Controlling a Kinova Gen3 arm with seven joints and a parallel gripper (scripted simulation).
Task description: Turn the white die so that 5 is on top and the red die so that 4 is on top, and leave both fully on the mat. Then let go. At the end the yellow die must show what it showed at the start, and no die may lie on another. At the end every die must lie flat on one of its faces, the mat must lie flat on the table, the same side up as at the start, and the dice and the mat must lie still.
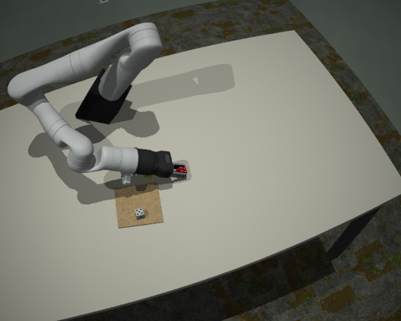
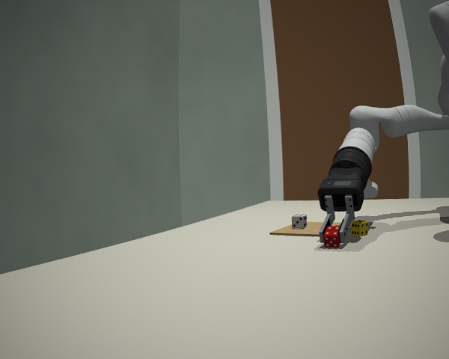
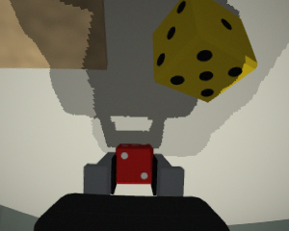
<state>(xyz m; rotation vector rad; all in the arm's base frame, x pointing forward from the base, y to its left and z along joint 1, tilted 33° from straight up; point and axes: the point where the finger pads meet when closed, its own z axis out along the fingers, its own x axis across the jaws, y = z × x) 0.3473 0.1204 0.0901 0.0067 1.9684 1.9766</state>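
Now: the red die 10 mm to the left of my hand and 10 mm below it. Also, from my hand: white die (160 mm to the right, 100 mm ahead, 10 mm below); then brown mat (160 mm to the right, 60 mm ahead, 20 mm below); then yellow die (100 mm to the right, 30 mm behind, 10 mm below).
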